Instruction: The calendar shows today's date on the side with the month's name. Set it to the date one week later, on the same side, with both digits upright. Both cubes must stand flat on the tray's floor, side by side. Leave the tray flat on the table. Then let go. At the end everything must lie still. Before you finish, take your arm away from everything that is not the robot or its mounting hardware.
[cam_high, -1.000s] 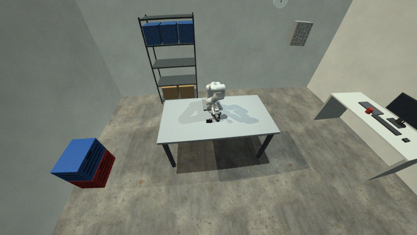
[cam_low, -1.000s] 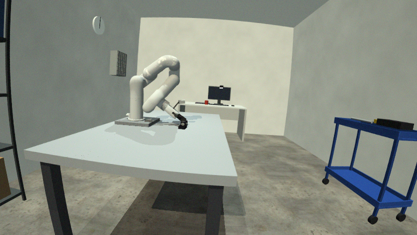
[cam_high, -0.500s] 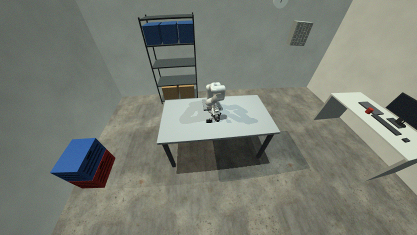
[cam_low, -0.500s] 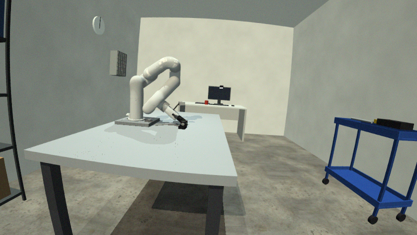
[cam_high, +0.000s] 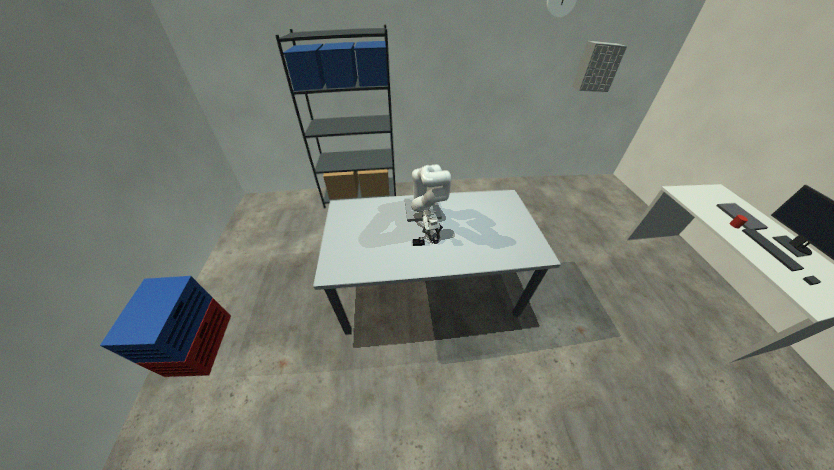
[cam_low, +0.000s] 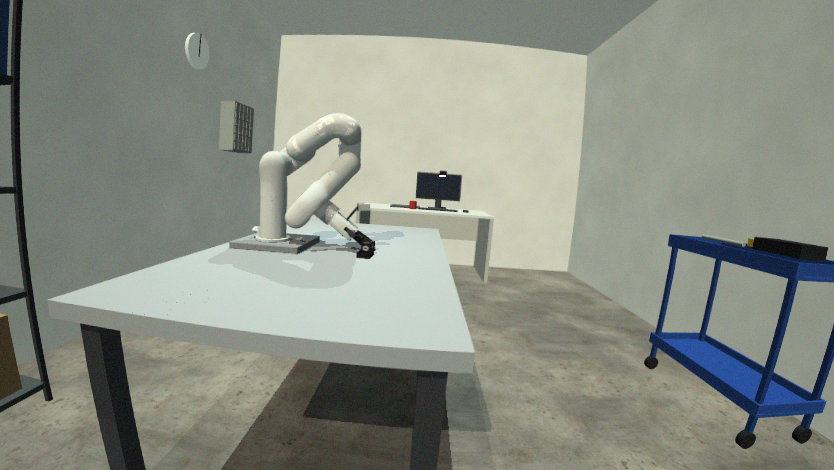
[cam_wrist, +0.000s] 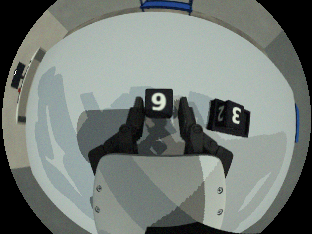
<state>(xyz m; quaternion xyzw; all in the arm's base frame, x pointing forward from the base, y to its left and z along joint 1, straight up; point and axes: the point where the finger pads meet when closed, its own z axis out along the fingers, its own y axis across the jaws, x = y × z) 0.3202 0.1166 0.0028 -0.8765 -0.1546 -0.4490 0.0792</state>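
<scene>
The cube is 10 mm ahead of my hand, 10 mm to the left of it and 10 mm below it.
</scene>
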